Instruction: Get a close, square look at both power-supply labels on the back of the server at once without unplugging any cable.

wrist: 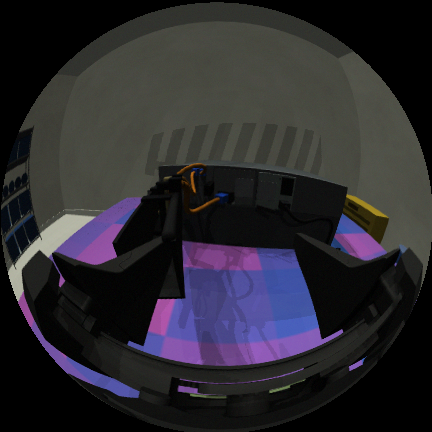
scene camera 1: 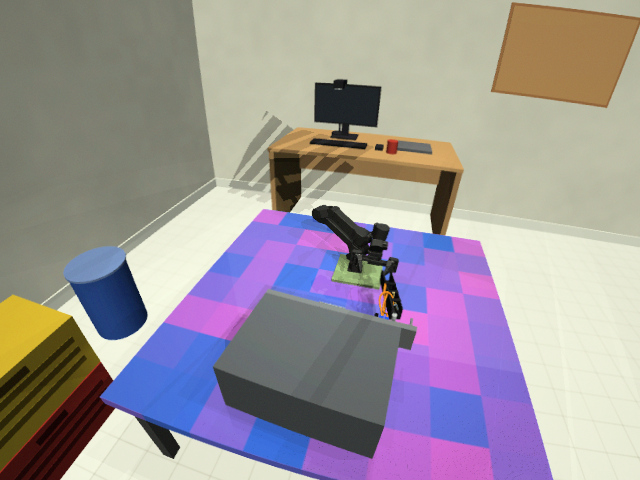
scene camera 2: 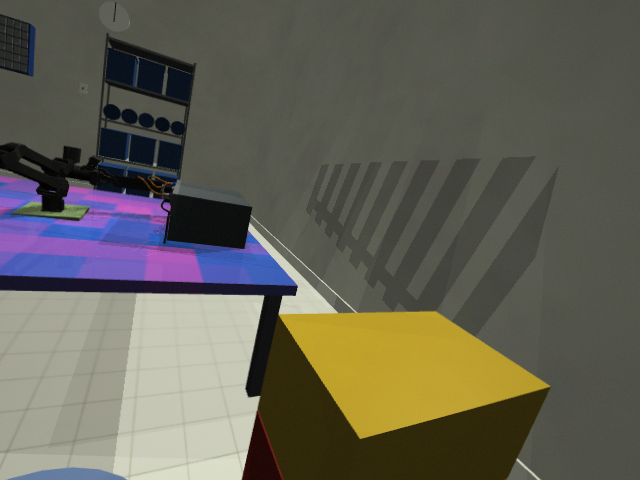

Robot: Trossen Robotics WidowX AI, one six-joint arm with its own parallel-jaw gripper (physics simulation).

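Seen in the pictures: gripper, fingertip midpoint: (wrist: 235,240) (scene camera 1: 371,274) (scene camera 2: 119,180); arm's base, origin of the base link: (scene camera 1: 355,268) (scene camera 2: 52,210).
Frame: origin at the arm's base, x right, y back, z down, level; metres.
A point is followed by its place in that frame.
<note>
The dark grey server (scene camera 1: 310,338) @[x 0.082, y -0.582, z -0.184 m] (scene camera 2: 209,219) @[x 0.284, y -0.564, z -0.101 m] (wrist: 320,200) @[x 0.172, y -0.424, z -0.132 m] stands on the table, its back facing my gripper. Two grey panels, a left panel (wrist: 244,191) @[x -0.021, y -0.448, z -0.131 m] and a right panel (wrist: 268,191) @[x 0.027, y -0.433, z -0.138 m], show at a slant, small and dim; no label text is readable. A black cable (wrist: 312,221) @[x 0.165, y -0.428, z -0.074 m] hangs low at the right. Orange cables (scene camera 1: 384,299) @[x -0.120, y -0.355, z -0.161 m] (scene camera 2: 149,180) @[x -0.124, y -0.343, z -0.168 m] (wrist: 202,206) @[x -0.106, y -0.401, z -0.111 m] run from blue plugs to the black hinged cable arm (scene camera 1: 393,302) @[x -0.152, y -0.350, z -0.148 m] (wrist: 171,220) @[x -0.110, y -0.219, z -0.169 m]. My gripper (scene camera 1: 388,279) (scene camera 2: 111,179) @[x -0.070, y -0.223, z -0.154 m] (wrist: 235,240) @[x -0.070, y -0.223, z -0.154 m] is open behind the server; its left finger overlaps the cable arm in the wrist view, contact unclear.
The patchwork table (scene camera 1: 460,403) @[x -0.388, y -0.586, z 0.010 m] (scene camera 2: 113,263) @[x 0.544, y -0.245, z 0.011 m] carries the green base plate (scene camera 1: 343,274) @[x 0.046, y -0.061, z -0.003 m] (scene camera 2: 77,211) @[x -0.003, y -0.083, z -0.004 m] of my arm. A grey bracket (scene camera 1: 407,336) @[x -0.194, y -0.493, z -0.154 m] projects beside the server. A blue bin (scene camera 1: 111,299) and yellow box (scene camera 1: 31,335) (scene camera 2: 408,361) (wrist: 375,217) stand off the table.
</note>
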